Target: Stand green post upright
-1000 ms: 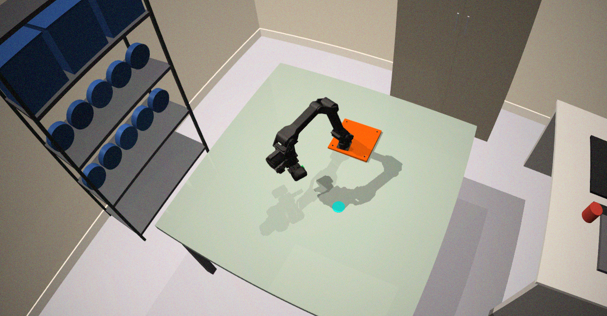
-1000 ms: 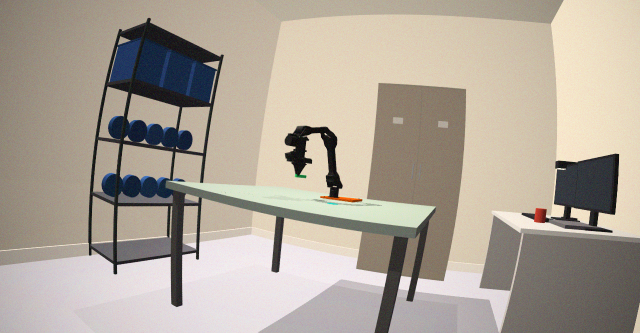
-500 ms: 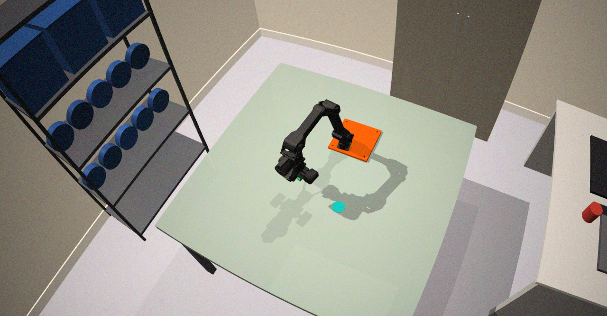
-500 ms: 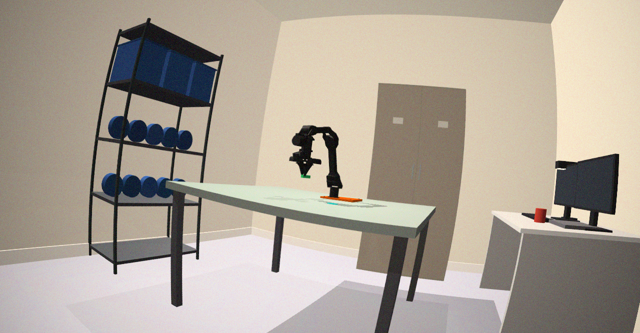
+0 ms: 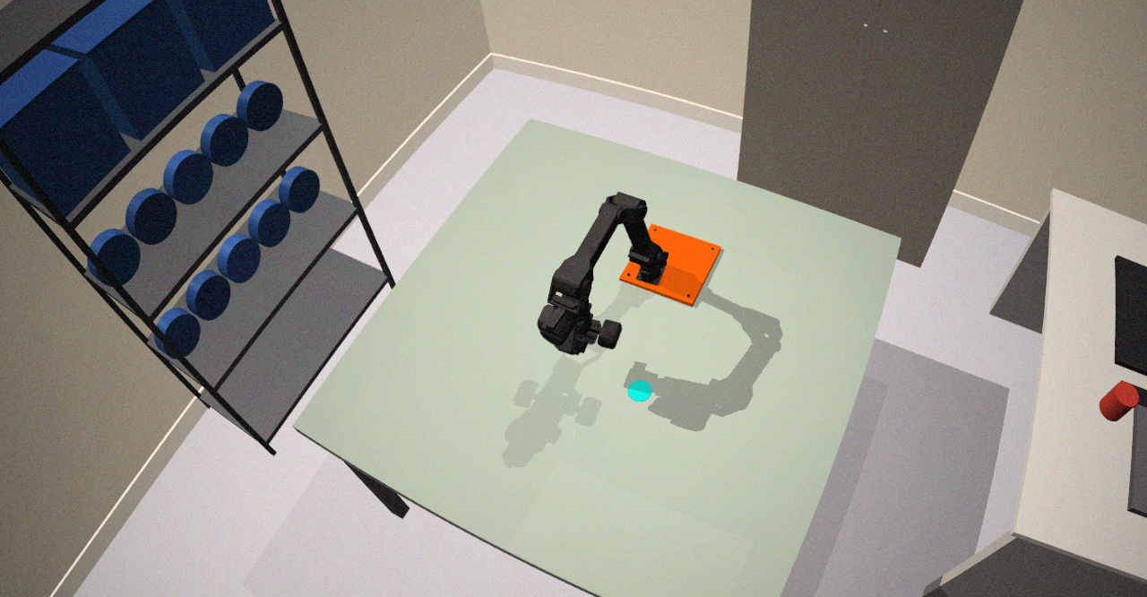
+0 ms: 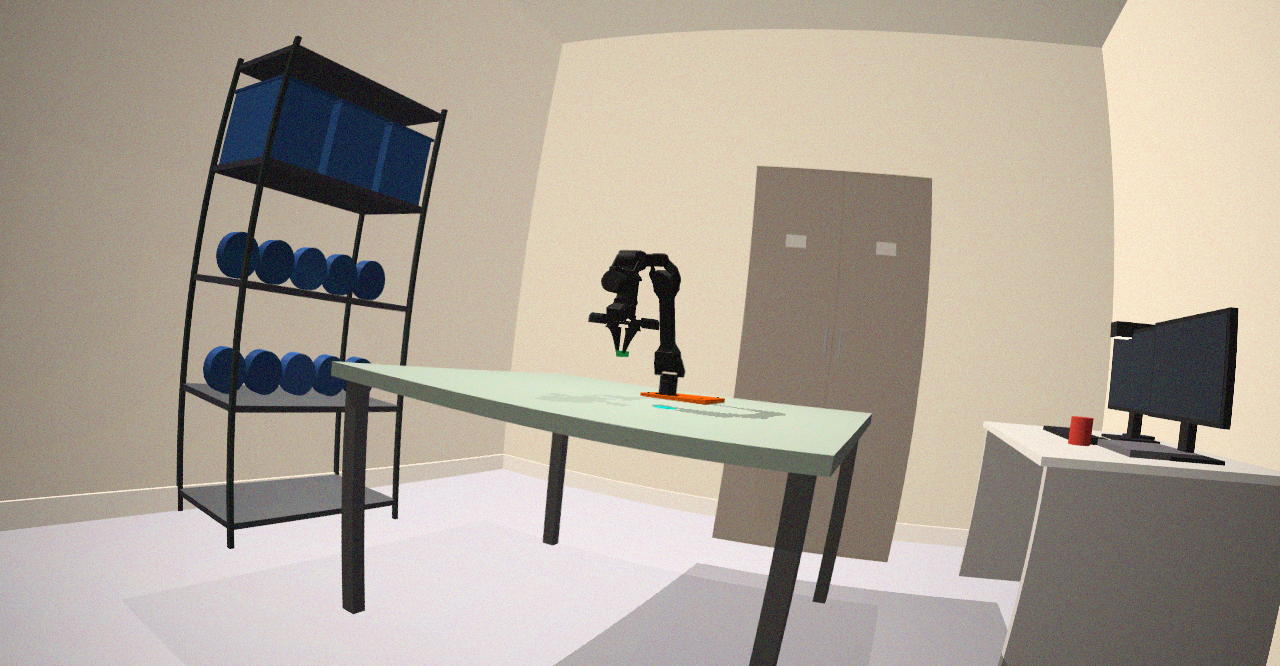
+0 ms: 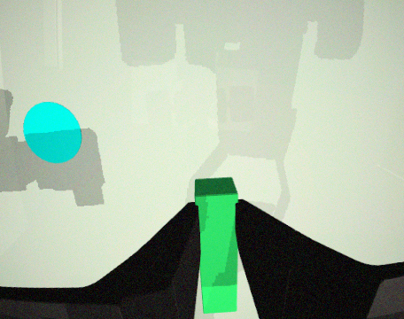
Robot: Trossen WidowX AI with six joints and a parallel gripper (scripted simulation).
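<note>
My gripper tip is now 20 mm past the green post. The rest, counted from my gripper tip: cyan circle (150 mm to the left, 130 mm below).
</note>
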